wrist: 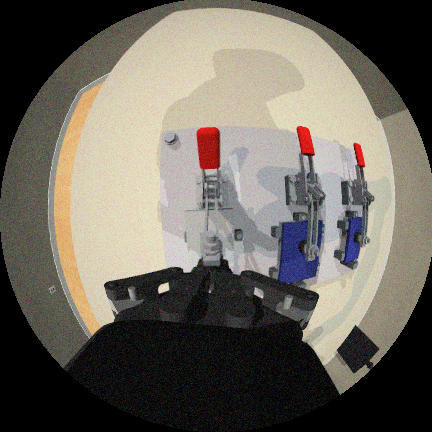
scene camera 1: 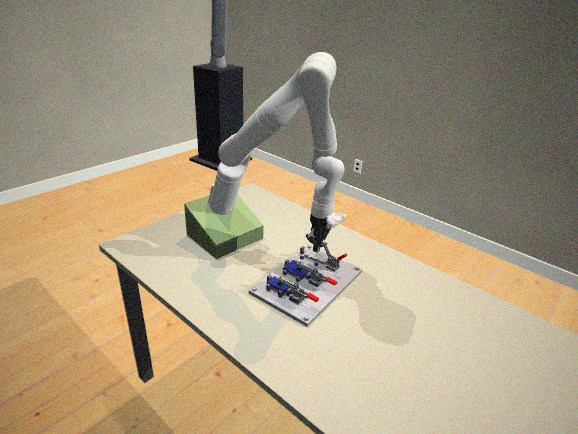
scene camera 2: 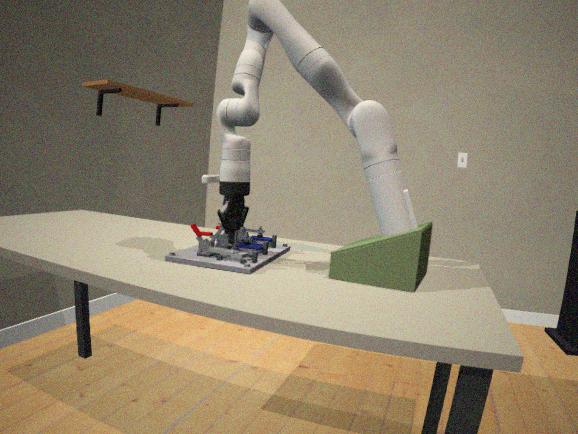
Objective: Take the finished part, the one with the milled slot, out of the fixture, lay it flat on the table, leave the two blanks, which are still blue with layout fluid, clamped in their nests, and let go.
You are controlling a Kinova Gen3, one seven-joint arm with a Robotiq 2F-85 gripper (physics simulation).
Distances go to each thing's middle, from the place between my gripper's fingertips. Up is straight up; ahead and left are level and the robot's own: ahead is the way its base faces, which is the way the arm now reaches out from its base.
The finished part (wrist: 194,219) is 20 mm below my hand and 10 mm ahead of it. From my hand the other things lie so: fixture plate (scene camera 1: 326,292) 110 mm to the right, 40 mm below, 40 mm ahead.
